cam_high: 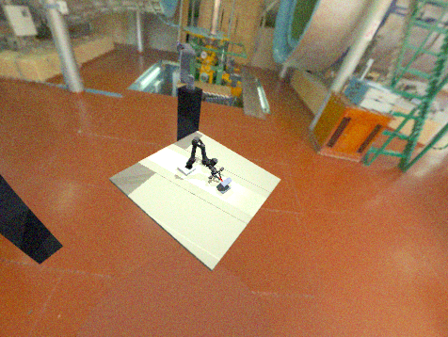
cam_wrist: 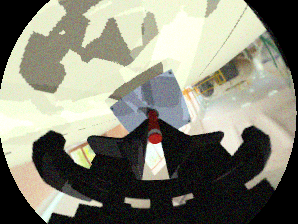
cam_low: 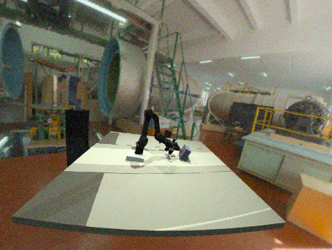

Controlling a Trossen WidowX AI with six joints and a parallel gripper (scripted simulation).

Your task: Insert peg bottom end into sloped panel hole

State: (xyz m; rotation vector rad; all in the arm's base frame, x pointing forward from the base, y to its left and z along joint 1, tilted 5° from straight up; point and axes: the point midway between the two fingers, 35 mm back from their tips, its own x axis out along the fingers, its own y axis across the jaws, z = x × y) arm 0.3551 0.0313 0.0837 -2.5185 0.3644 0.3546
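Right now my gripper tip is 4 cm short of the sloped panel, 2 cm above it and 1 cm to the left of it. Also, from my gripper tip: red peg 1 cm behind, 1 cm above.
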